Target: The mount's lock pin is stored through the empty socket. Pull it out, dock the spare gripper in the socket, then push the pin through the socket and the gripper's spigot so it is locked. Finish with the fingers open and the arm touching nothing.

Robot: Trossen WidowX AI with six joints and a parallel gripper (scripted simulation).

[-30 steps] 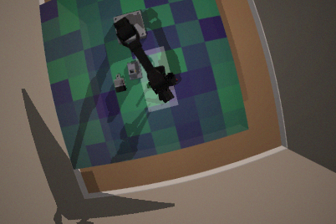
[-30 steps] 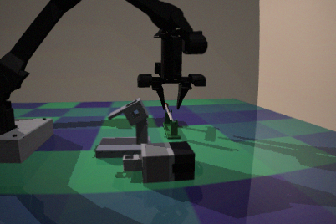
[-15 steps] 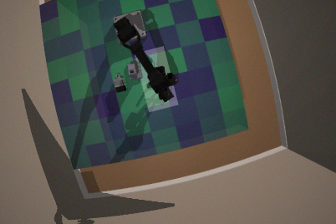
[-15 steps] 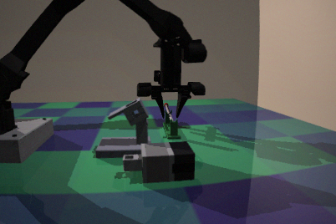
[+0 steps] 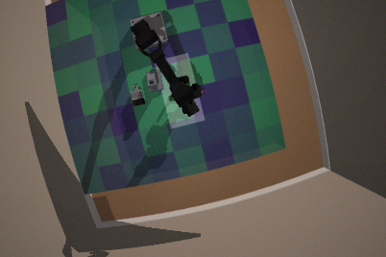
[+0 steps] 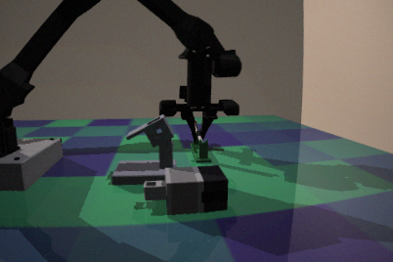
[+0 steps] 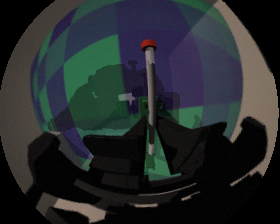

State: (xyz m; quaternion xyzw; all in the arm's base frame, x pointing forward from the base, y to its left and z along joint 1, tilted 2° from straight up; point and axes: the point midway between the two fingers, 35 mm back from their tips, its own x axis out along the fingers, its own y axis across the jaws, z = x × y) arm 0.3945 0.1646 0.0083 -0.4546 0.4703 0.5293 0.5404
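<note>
Now: gripper tip 4 cm to the left of the small green bracket and 1 cm below it. The rest, counted from my gripper tip: spare gripper (6 cm behind, 28 cm to the right); grey mount (11 cm behind, 16 cm to the right, 3 cm above).
</note>
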